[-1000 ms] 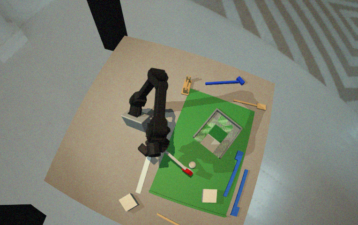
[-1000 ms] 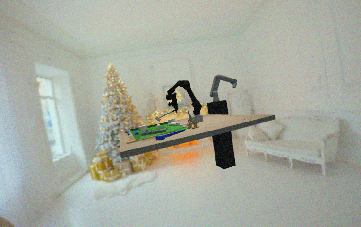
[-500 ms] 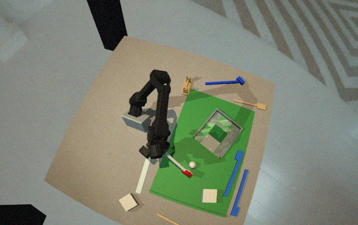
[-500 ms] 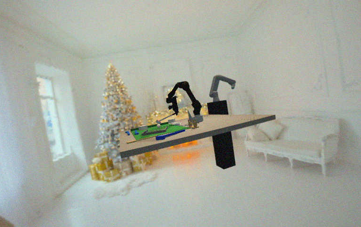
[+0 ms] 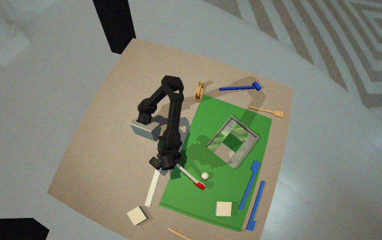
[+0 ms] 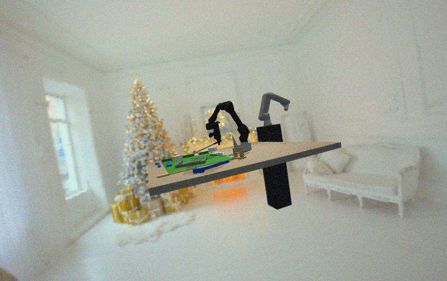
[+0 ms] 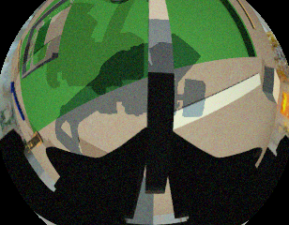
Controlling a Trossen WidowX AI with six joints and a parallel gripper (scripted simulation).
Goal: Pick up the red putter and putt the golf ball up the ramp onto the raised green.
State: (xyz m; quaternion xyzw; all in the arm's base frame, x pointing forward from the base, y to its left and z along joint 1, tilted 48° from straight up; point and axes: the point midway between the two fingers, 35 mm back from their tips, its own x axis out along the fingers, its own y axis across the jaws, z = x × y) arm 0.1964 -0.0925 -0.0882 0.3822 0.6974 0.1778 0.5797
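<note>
The red putter is 110 mm ahead of my gripper tip, 30 mm to the right of it and 10 mm below it. Round my gripper tip: cream bar (20 mm behind, 140 mm to the right, 80 mm below); then white golf ball (230 mm ahead, 10 mm to the right, 60 mm below); then green mat (280 mm ahead, 110 mm to the left, 80 mm below).
</note>
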